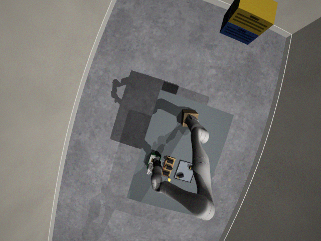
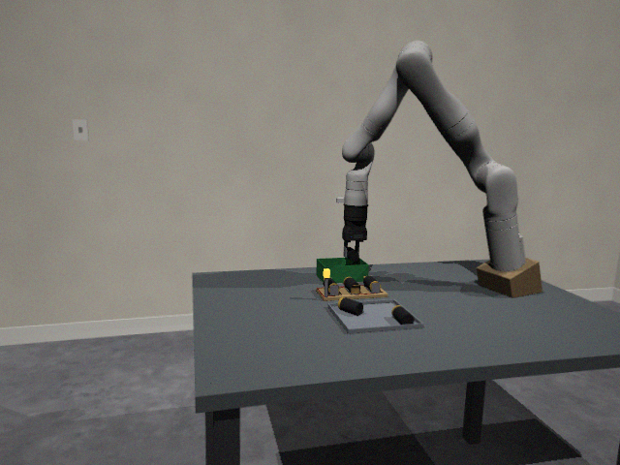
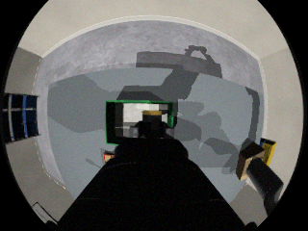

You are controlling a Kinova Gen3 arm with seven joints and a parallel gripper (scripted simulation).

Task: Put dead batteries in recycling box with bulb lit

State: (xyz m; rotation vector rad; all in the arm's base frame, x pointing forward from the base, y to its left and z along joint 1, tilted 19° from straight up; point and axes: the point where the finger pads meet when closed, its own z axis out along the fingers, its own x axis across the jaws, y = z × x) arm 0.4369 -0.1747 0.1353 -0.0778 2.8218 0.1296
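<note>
My hand is 8 cm above the green recycling box and 3 cm short of it. Also, from my hand: grey tray (34 cm to the left, 9 cm below, 3 cm ahead).
</note>
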